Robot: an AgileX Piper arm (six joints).
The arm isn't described. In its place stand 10 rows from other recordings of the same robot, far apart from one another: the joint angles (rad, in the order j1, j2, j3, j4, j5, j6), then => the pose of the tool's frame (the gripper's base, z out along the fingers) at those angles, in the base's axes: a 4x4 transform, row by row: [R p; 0 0 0 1], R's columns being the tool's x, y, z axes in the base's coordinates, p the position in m.
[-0.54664 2.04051 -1.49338 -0.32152 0.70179 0.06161] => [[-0.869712 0.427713 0.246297 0.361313], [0.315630 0.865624 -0.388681 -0.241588], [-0.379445 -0.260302 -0.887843 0.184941], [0 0 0 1]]
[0.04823 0.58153 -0.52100 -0.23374 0.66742 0.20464] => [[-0.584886 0.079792 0.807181 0.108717], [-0.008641 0.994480 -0.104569 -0.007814], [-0.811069 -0.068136 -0.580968 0.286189], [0 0 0 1]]
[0.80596 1.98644 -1.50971 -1.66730 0.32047 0.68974] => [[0.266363 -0.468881 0.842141 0.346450], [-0.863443 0.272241 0.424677 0.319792], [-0.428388 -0.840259 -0.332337 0.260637], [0 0 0 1]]
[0.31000 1.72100 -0.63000 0.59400 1.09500 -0.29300] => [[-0.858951 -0.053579 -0.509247 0.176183], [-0.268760 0.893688 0.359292 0.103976], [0.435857 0.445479 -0.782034 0.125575], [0 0 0 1]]
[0.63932 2.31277 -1.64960 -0.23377 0.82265 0.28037] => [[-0.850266 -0.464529 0.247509 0.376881], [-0.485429 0.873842 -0.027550 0.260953], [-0.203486 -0.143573 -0.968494 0.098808], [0 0 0 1]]
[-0.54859 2.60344 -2.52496 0.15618 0.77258 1.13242] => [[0.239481 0.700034 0.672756 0.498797], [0.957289 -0.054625 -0.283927 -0.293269], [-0.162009 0.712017 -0.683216 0.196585], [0 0 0 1]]
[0.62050 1.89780 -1.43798 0.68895 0.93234 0.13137] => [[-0.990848 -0.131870 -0.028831 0.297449], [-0.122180 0.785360 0.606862 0.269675], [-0.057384 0.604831 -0.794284 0.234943], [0 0 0 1]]
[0.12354 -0.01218 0.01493 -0.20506 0.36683 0.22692] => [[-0.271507 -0.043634 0.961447 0.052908], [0.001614 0.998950 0.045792 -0.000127], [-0.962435 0.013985 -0.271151 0.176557], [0 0 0 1]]
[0.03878 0.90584 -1.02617 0.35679 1.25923 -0.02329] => [[-0.872981 -0.128605 0.470494 0.139722], [0.051411 0.934979 0.350958 0.035697], [-0.485037 0.330568 -0.809607 0.368566], [0 0 0 1]]
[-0.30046 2.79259 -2.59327 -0.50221 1.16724 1.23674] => [[-0.120151 0.980490 0.155575 0.520622], [0.839247 0.184029 -0.511662 -0.203484], [-0.530310 0.069089 -0.844984 0.100180], [0 0 0 1]]
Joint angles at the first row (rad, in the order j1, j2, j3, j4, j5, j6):
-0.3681 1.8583 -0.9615 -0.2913 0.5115 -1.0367
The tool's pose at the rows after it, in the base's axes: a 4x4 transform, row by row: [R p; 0 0 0 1], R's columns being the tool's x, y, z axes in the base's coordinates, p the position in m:
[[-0.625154 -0.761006 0.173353 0.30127], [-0.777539 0.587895 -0.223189 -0.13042], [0.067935 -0.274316 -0.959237 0.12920], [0 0 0 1]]
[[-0.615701 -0.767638 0.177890 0.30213], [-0.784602 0.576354 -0.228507 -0.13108], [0.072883 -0.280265 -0.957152 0.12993], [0 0 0 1]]
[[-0.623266 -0.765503 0.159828 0.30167], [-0.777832 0.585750 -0.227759 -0.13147], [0.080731 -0.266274 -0.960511 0.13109], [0 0 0 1]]
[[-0.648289 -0.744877 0.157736 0.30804], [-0.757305 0.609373 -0.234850 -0.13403], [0.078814 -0.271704 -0.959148 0.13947], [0 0 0 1]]
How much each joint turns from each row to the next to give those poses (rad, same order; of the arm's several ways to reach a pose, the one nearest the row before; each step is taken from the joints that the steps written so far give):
0.0000 0.0000 0.0000 0.0000 0.0212 0.0000
0.0000 0.0000 -0.0029 -0.0082 -0.0027 -0.0060
0.0000 0.0000 -0.0077 0.0013 0.0257 0.0052
0.0018 0.0000 -0.0425 0.0048 0.0421 0.0227

